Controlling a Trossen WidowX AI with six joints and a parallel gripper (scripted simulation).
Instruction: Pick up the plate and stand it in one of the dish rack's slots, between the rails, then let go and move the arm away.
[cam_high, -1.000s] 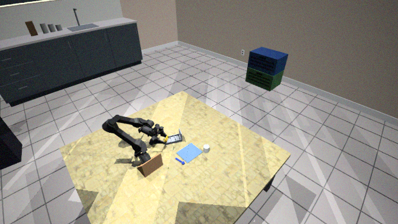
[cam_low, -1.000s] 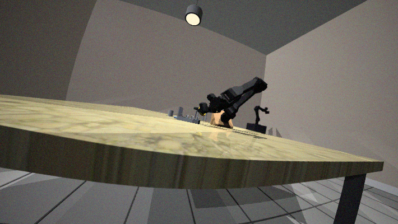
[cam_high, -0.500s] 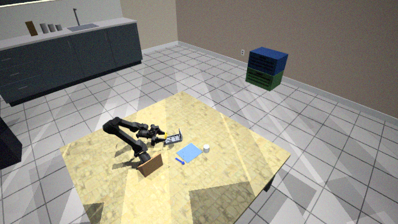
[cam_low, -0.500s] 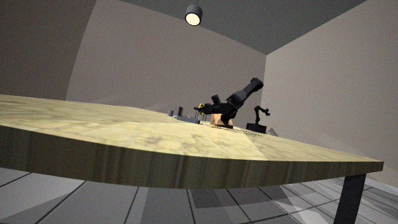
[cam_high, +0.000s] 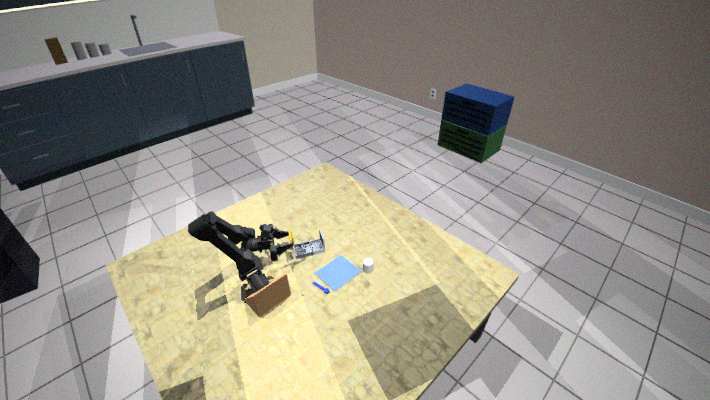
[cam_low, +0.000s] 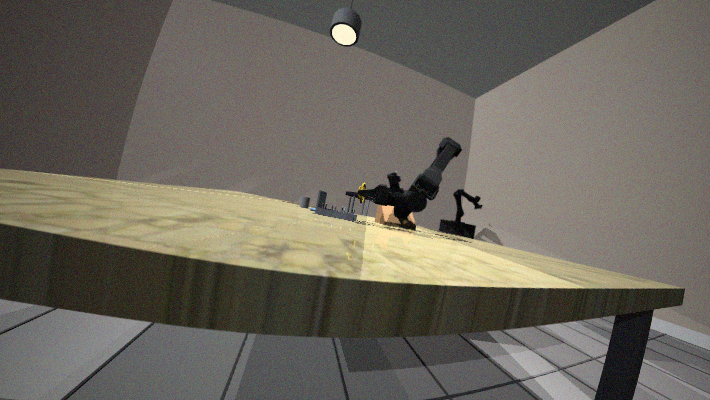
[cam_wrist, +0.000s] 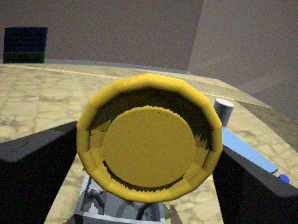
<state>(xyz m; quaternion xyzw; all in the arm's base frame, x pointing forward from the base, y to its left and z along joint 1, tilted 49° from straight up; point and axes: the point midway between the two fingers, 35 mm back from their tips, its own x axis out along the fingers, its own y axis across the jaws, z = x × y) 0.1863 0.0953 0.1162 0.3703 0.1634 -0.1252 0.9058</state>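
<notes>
Now: gripper tip 80 mm above the grey dish rack, 60 mm short of it and 10 mm to the left of it. Round my gripper tip: light blue mat: 200 mm to the right, 100 mm below, 90 mm ahead; yellow plate: 10 mm behind; blue spoon: 240 mm to the right, 100 mm below.
</notes>
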